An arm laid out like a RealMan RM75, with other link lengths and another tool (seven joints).
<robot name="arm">
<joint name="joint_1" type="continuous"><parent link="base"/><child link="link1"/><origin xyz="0.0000 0.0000 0.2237"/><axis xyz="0 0 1"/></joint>
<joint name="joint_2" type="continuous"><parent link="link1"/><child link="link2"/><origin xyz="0.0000 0.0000 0.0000" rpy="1.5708 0.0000 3.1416"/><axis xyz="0 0 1"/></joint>
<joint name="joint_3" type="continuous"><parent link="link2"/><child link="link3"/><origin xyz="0.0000 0.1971 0.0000" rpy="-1.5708 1.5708 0.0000"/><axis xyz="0 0 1"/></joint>
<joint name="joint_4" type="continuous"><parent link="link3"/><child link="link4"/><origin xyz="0.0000 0.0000 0.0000" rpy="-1.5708 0.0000 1.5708"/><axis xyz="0 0 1"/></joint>
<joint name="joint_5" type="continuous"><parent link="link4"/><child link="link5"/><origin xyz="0.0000 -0.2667 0.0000" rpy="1.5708 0.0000 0.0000"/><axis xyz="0 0 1"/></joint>
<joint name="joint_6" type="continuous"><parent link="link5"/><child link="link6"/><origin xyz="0.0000 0.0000 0.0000" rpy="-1.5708 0.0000 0.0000"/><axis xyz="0 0 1"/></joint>
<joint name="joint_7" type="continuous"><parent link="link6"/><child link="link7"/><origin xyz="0.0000 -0.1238 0.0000" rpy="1.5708 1.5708 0.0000"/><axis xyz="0 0 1"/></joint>
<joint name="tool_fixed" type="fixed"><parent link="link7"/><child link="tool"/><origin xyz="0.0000 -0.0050 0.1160" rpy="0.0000 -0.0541 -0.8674"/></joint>
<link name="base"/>
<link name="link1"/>
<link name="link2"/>
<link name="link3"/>
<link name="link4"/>
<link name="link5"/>
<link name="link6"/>
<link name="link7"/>
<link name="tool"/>
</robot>
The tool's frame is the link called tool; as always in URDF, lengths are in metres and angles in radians. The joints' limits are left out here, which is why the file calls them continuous.
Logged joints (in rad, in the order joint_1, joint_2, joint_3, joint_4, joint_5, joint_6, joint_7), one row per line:
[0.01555 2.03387 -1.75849 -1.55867 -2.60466 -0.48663 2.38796]
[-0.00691 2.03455 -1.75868 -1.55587 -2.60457 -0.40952 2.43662]
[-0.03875 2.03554 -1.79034 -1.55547 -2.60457 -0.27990 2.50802]
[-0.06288 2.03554 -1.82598 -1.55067 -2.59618 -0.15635 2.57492]
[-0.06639 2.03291 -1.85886 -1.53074 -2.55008 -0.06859 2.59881]
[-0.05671 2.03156 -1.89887 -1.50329 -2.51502 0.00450 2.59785]
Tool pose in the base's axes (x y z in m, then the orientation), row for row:
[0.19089 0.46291 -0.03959 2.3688 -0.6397 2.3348]
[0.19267 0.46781 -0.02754 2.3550 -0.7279 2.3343]
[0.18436 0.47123 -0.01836 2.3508 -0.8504 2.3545]
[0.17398 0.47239 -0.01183 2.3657 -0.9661 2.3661]
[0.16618 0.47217 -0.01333 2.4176 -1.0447 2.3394]
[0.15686 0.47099 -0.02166 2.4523 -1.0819 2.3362]
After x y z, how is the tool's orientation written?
As angles about the fixed x, y, z axes (roll, pitch, yaw), in radians.
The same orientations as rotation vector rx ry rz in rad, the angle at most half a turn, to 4 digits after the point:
[-1.3214 -2.2178 -1.2900]
[-1.3258 -2.1128 -1.3087]
[-1.2995 -1.9819 -1.3020]
[-1.2728 -1.8648 -1.2730]
[-1.2656 -1.7889 -1.2277]
[-1.2442 -1.7610 -1.1923]

